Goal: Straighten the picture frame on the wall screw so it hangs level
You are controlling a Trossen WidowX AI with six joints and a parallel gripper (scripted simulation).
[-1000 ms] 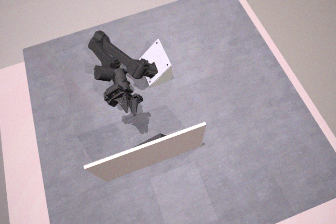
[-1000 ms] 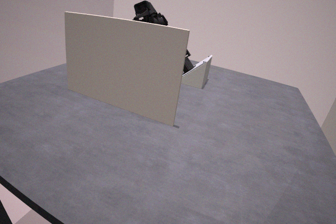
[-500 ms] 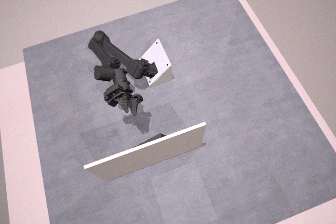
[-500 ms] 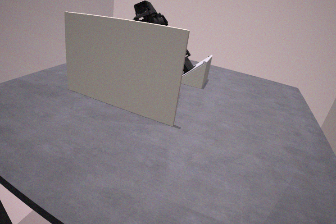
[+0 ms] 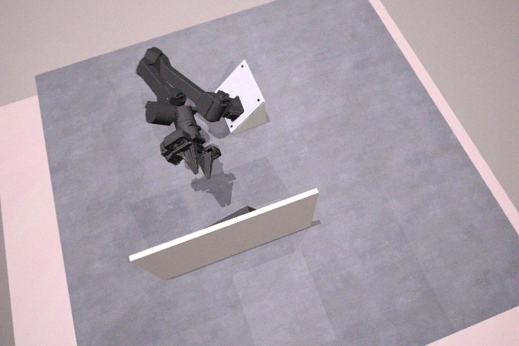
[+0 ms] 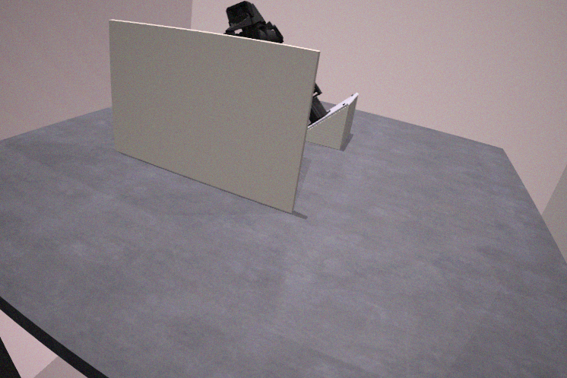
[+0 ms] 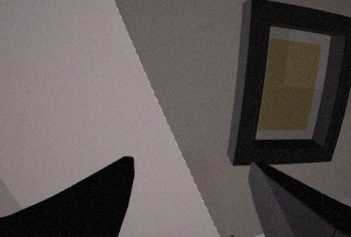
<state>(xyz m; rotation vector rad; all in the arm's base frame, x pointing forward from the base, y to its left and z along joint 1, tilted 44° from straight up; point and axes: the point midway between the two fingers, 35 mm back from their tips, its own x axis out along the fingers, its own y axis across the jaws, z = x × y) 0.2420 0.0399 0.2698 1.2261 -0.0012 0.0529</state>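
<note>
My gripper tip is 13 cm short of the picture frame, 3 cm to the right of it and 11 cm above it. The rest, counted from my gripper tip: wall panel (14 cm ahead, 2 cm to the left, 12 cm below).
</note>
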